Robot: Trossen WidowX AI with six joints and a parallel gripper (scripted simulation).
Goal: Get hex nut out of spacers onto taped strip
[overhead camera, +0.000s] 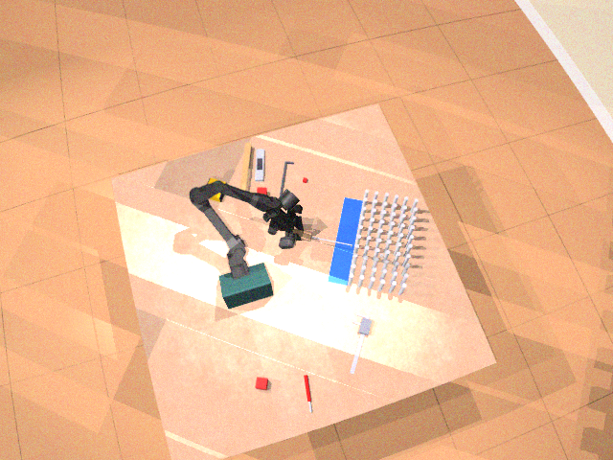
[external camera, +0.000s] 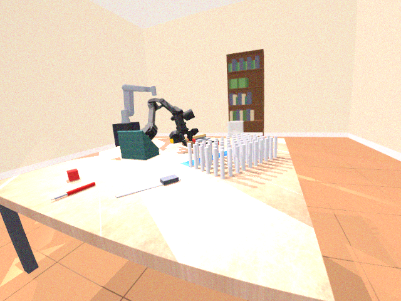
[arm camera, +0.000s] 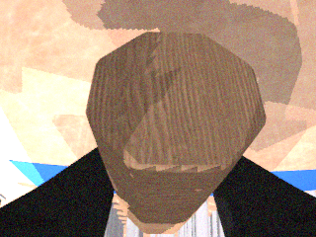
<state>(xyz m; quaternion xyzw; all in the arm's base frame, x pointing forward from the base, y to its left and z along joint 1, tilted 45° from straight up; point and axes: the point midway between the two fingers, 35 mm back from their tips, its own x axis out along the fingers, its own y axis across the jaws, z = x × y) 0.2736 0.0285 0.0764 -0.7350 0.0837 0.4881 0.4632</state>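
Right now the blue taped strip is 17 cm ahead of my gripper tip, 7 cm to the right of it and 5 cm below it. From my gripper tip the other things lie so: red-handled screwdriver (23 cm behind, 61 cm to the right, 4 cm below).
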